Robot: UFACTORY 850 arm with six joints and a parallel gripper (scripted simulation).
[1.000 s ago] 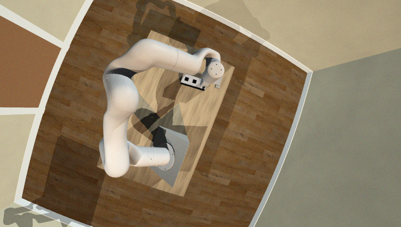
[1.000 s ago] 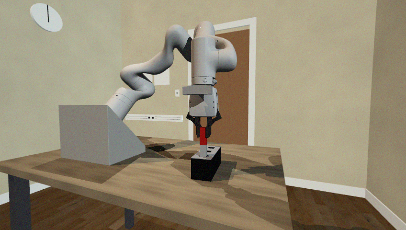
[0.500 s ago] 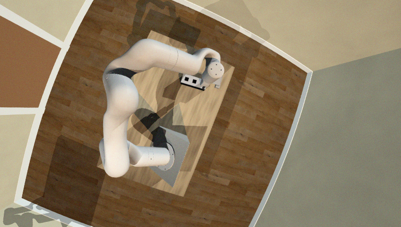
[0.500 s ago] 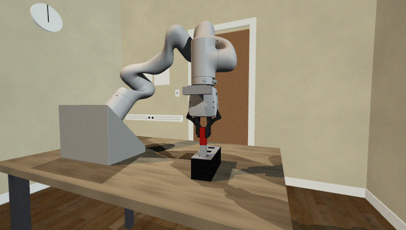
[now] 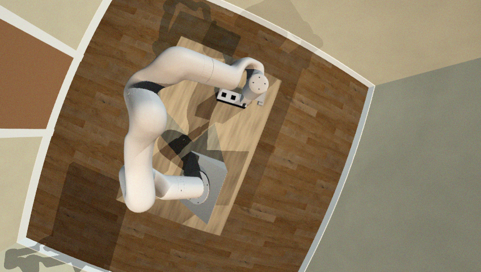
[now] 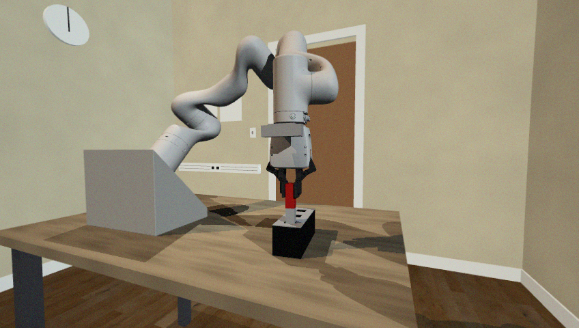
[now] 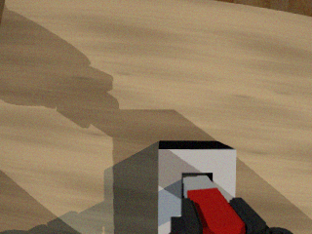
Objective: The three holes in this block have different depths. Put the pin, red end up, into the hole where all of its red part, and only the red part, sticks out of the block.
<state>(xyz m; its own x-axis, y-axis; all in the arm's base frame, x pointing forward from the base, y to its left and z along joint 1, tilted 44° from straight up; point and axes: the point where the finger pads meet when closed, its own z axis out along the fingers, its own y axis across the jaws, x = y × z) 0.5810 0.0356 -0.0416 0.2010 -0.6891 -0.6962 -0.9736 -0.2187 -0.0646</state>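
Now: hand 2 cm above the pin. The rest, counted from my hand: black block 1 cm behind, 6 cm to the left, 12 cm below.
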